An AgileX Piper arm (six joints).
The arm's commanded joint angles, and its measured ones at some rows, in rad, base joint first. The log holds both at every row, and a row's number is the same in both.
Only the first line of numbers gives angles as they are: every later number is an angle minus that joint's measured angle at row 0.
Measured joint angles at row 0:
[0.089, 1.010, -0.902, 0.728, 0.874, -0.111]
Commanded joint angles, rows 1 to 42:
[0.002, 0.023, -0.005, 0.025, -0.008, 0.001]
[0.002, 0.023, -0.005, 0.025, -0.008, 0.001]
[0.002, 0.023, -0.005, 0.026, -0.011, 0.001]
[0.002, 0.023, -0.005, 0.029, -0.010, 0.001]
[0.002, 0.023, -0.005, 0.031, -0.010, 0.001]
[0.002, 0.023, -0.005, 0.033, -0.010, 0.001]
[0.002, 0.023, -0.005, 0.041, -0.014, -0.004]
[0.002, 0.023, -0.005, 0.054, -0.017, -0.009]
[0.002, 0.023, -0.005, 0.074, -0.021, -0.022]
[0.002, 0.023, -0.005, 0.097, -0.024, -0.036]
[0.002, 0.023, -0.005, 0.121, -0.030, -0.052]
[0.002, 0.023, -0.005, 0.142, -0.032, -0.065]
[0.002, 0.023, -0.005, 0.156, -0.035, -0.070]
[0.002, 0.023, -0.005, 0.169, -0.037, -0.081]
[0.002, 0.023, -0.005, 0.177, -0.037, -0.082]
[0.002, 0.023, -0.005, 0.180, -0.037, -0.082]
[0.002, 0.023, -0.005, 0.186, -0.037, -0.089]
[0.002, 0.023, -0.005, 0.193, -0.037, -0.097]
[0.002, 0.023, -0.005, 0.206, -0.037, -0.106]
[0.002, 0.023, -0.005, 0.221, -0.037, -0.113]
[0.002, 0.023, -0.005, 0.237, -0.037, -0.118]
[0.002, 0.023, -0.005, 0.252, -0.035, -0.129]
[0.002, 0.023, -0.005, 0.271, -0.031, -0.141]
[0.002, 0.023, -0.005, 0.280, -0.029, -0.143]
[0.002, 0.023, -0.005, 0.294, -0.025, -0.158]
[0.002, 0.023, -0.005, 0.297, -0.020, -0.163]
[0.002, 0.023, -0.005, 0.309, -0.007, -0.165]
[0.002, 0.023, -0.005, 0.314, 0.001, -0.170]
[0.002, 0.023, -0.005, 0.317, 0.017, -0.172]
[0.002, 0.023, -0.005, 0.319, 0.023, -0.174]
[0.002, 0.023, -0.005, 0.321, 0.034, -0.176]
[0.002, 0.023, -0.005, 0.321, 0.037, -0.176]
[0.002, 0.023, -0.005, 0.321, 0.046, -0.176]
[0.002, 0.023, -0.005, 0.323, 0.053, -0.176]
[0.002, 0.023, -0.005, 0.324, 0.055, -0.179]
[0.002, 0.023, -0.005, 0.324, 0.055, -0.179]
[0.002, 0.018, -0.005, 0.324, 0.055, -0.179]
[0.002, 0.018, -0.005, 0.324, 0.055, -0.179]
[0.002, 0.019, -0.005, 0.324, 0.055, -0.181]
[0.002, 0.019, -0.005, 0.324, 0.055, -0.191]
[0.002, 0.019, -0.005, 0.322, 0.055, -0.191]
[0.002, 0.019, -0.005, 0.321, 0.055, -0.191]
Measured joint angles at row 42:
[0.001, 0.021, -0.003, 0.316, 0.050, -0.173]
